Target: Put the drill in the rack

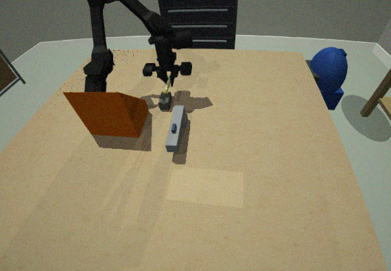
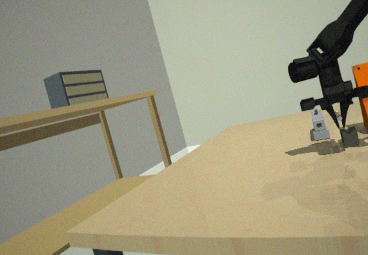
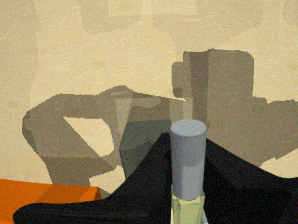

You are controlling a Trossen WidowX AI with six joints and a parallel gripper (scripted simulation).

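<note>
Now: the drill 40 mm to the right of my gripper tip, 30 mm above it and 10 mm ahead of it. Also, from my gripper tip: dark blue key (240 mm to the right, 90 mm ahead); rack (50 mm to the right, 40 mm below, 10 mm behind); long light grey block (210 mm to the right, 80 mm ahead, 10 mm below).
</note>
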